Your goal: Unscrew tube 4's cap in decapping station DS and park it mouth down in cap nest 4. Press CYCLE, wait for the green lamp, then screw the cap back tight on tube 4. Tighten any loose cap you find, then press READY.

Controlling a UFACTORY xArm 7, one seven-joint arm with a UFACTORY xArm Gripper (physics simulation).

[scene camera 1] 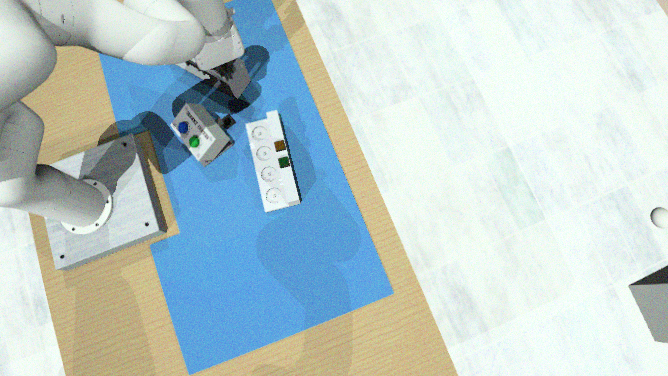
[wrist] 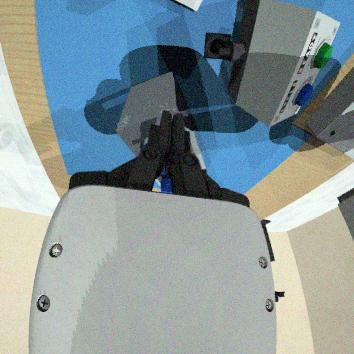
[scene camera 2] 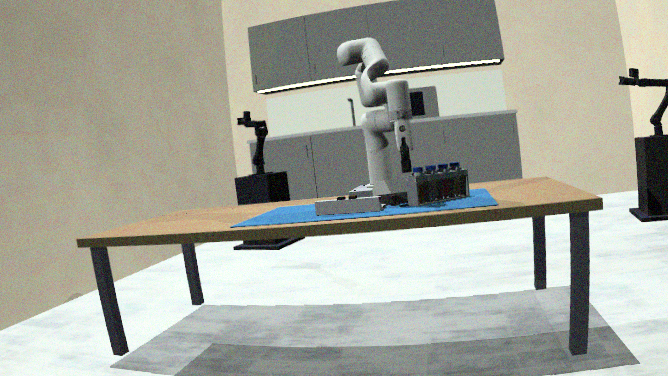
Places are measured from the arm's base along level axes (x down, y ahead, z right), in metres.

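Where they show: gripper, fingertip midpoint: (scene camera 1: pixel 227 74) (wrist: pixel 168 125) (scene camera 2: pixel 407 172); arm's base at its link origin: (scene camera 1: pixel 86 207).
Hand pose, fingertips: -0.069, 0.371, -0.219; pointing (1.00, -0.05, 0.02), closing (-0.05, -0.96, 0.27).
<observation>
Each offset is from my fingertips to the top centre of the thing, as dx, dy, dz. "*": to the spot under its first point. Level surfaces: height alone.
My gripper (scene camera 1: pixel 239 90) (scene camera 2: pixel 406 171) (wrist: pixel 168 125) is shut and empty, its fingertips together over the near end of the grey tube rack {+0.006, -0.063, -0.088} (scene camera 2: pixel 413 192) (wrist: pixel 150 100). Several blue-capped tubes stand in the rack; in scene camera 2 the fingertips are just left of the nearest cap {-0.012, -0.005, -0.036} (scene camera 2: pixel 418 170). In the wrist view the fingers hide most of the caps. The white cap nest block {+0.055, +0.059, +0.188} (scene camera 1: pixel 274 172) (scene camera 2: pixel 350 206) has empty round nests. Its amber lamp {+0.055, +0.085, +0.166} (scene camera 1: pixel 279 145) and green lamp {+0.055, +0.088, +0.206} (scene camera 1: pixel 284 162) look dark. The button box {+0.025, -0.091, +0.094} (scene camera 1: pixel 215 145) (wrist: pixel 275 45) carries a blue button {+0.034, -0.122, +0.085} (scene camera 1: pixel 183 127) (wrist: pixel 304 95) and a green button {+0.034, -0.100, +0.125} (scene camera 1: pixel 194 141) (wrist: pixel 323 56).
A small dark socket block {* +0.101, -0.029, +0.064} (scene camera 1: pixel 228 121) (wrist: pixel 218 46) sticks out from the button box, between it and the nest block. The blue mat {dx +0.109} (scene camera 1: pixel 225 300) lies under these things. The arm's base plate (scene camera 1: pixel 135 200) is beside the mat.
</observation>
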